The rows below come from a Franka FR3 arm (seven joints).
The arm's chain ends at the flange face. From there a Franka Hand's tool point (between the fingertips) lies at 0.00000 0.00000 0.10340 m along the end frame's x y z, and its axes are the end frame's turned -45 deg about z.
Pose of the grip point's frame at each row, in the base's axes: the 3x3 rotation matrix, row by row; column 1 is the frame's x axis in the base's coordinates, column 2 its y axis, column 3 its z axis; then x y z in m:
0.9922 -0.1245 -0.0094; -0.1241 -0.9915 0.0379; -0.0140 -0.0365 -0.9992; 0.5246 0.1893 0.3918
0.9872 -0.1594 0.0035; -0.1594 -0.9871 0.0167; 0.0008 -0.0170 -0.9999; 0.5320 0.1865 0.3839
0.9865 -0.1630 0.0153; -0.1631 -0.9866 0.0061; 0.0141 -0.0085 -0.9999; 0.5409 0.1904 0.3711
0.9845 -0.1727 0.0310; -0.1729 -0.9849 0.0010; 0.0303 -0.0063 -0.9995; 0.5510 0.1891 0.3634
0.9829 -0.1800 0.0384; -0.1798 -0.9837 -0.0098; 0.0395 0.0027 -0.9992; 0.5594 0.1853 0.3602
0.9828 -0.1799 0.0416; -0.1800 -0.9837 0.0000; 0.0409 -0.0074 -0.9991; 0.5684 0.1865 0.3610
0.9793 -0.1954 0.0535; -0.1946 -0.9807 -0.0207; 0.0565 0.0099 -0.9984; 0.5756 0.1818 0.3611
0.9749 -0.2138 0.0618; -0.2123 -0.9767 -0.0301; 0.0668 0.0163 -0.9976; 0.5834 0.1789 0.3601
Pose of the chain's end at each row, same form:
0.6136 -0.7896 -0.0094; -0.7888 -0.6133 0.0379; -0.0357 -0.0159 -0.9992; 0.5256 0.1854 0.4951
0.5853 -0.8108 0.0035; -0.8107 -0.5853 0.0167; -0.0115 -0.0126 -0.9999; 0.5316 0.1848 0.4873
0.5823 -0.8128 0.0153; -0.8130 -0.5823 0.0061; 0.0040 -0.0160 -0.9999; 0.5393 0.1898 0.4745
0.5740 -0.8183 0.0310; -0.8187 -0.5742 0.0010; 0.0170 -0.0259 -0.9995; 0.5478 0.1890 0.4667
0.5677 -0.8223 0.0384; -0.8227 -0.5684 -0.0098; 0.0298 -0.0260 -0.9992; 0.5554 0.1863 0.4635
0.5677 -0.8222 0.0416; -0.8229 -0.5683 0.0000; 0.0237 -0.0342 -0.9991; 0.5641 0.1865 0.4643
0.5543 -0.8306 0.0535; -0.8311 -0.5559 -0.0207; 0.0470 -0.0330 -0.9984; 0.5701 0.1839 0.4643
0.5382 -0.8405 0.0618; -0.8407 -0.5405 -0.0301; 0.0588 -0.0357 -0.9976; 0.5770 0.1820 0.4633

